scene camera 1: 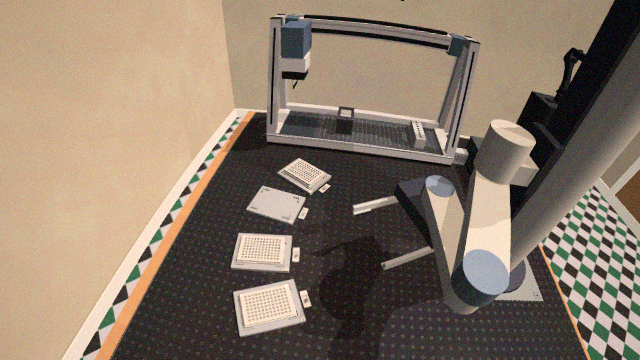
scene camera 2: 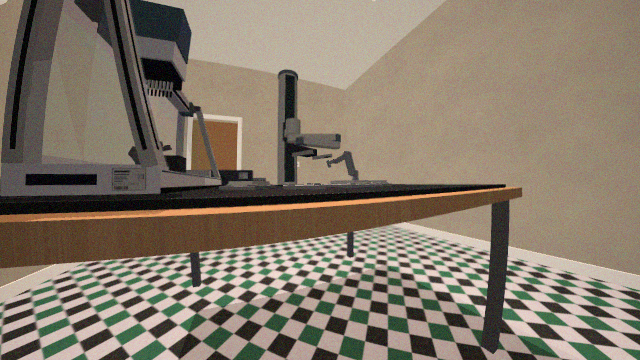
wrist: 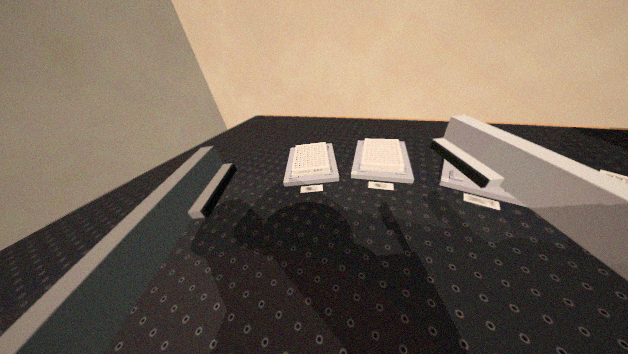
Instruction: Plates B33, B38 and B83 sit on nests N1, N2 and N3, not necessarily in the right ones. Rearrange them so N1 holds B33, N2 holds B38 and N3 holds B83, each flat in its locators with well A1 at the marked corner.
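Frame: origin at the arm's base, x right, y ahead, z up, level; millimetres.
Seen in the pictures: gripper, fingertip midpoint: (scene camera 1: 367, 236) (scene camera 2: 322, 153) (wrist: 329, 144).
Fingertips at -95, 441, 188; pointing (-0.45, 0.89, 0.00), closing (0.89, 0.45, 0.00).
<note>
A point is followed by its place in that frame, as x, y, z.
Three white well plates lie flat on grey nests in a row. The front plate (scene camera 1: 268, 305) {-237, 649, 36} (wrist: 311, 159) {-225, 637, 37} is on the front nest (scene camera 1: 301, 312) {-235, 568, 25} (wrist: 312, 179) {-198, 582, 25}. A second plate (scene camera 1: 261, 249) {-81, 710, 38} (wrist: 383, 154) {-72, 701, 35} is on the nest behind it (scene camera 1: 260, 269) {-136, 699, 23} (wrist: 382, 177) {-64, 631, 23}. The back plate (scene camera 1: 303, 172) {266, 655, 36} is on the backmost nest (scene camera 1: 312, 190) {193, 610, 24}. Between these two stands an empty nest (scene camera 1: 276, 203) {109, 716, 25} (wrist: 448, 181) {49, 649, 25}, partly hidden by a finger in the wrist view. Nest tags and A1 marks are too small to read. My gripper (scene camera 1: 370, 237) {-95, 441, 188} (scene camera 2: 322, 156) {-95, 441, 188} (wrist: 329, 144) {-95, 441, 188} is open and empty, right of the nests, raised above the table.
A gantry machine (scene camera 1: 360, 147) {450, 454, 48} (scene camera 2: 75, 179) {594, 850, 42} stands at the back, with a hanging blue-and-white head (scene camera 1: 296, 41) {465, 722, 453}. My arm's column (scene camera 1: 582, 135) {-47, 59, 497} (scene camera 2: 288, 125) {39, 206, 404} rises at the right. A dark box (scene camera 1: 539, 112) with a small arm stands behind it. A wall borders the table's left side.
</note>
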